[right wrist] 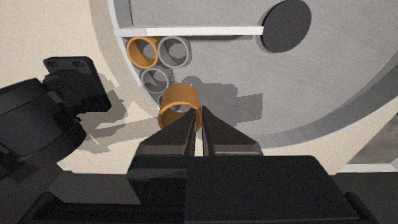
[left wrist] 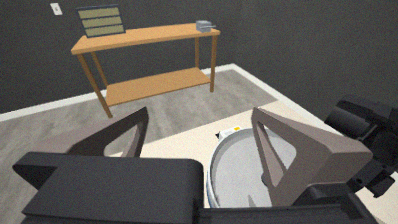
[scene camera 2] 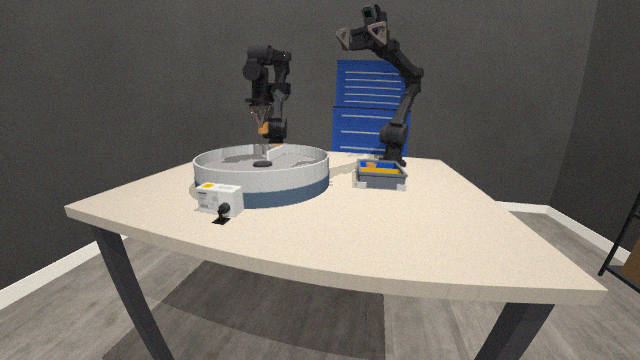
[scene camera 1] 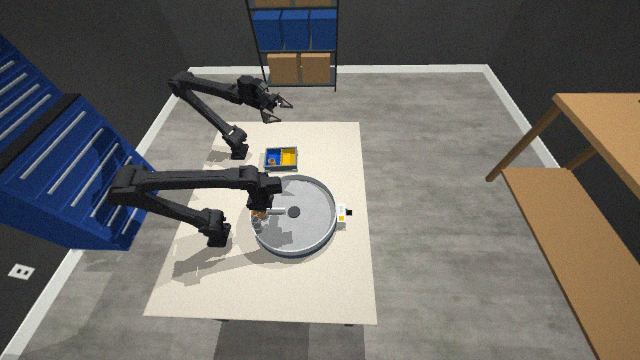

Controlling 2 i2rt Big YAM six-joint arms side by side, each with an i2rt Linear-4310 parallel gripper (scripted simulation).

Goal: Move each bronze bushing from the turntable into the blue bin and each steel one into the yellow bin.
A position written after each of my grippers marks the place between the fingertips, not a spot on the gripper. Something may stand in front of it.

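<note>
Bronze bushing (right wrist: 134, 53). A bronze bushing also at (right wrist: 180, 93). My right gripper (right wrist: 199, 111). My left gripper (left wrist: 199, 112).
</note>
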